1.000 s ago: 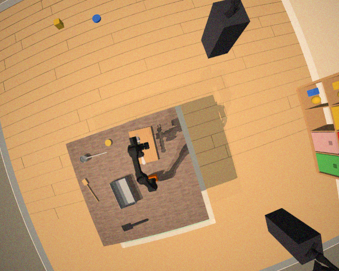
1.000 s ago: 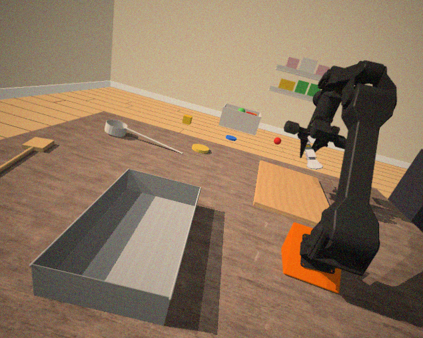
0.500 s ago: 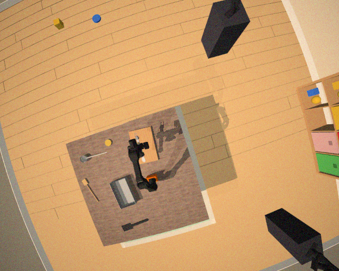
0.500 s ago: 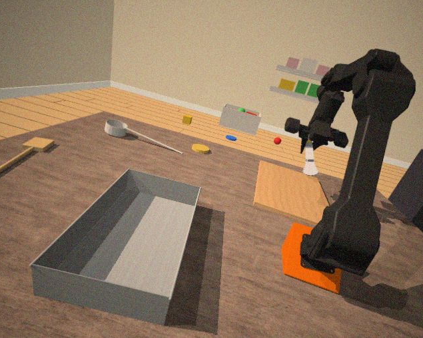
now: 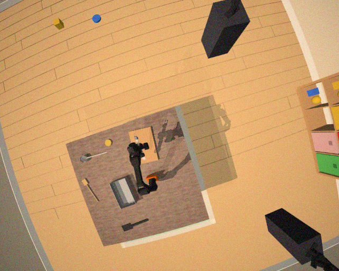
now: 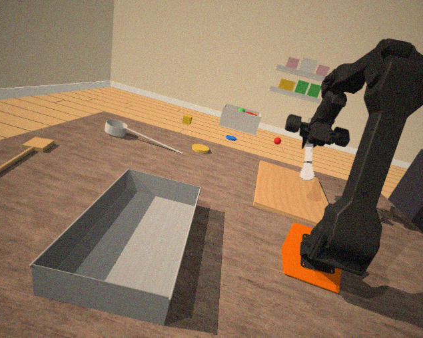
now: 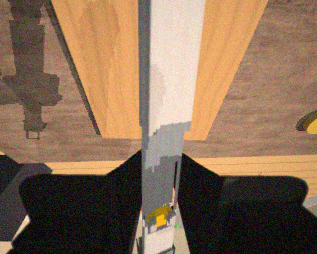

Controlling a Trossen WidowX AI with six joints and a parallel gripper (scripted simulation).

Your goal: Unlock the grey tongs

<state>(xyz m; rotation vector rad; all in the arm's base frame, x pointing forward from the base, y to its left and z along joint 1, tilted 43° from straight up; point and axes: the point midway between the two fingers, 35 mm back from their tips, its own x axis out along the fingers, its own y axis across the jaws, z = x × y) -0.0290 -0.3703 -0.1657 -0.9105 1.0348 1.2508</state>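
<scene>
My gripper tip is now 40 mm below the yellow lock piece and 10 mm to the left of it. The rest, counted from my gripper tip: black spatula (860 mm to the left, 420 mm ahead, 140 mm below); wooden board (140 mm below, 40 mm to the left); grey roasting tin (450 mm to the left, 370 mm ahead, 120 mm below).
</scene>
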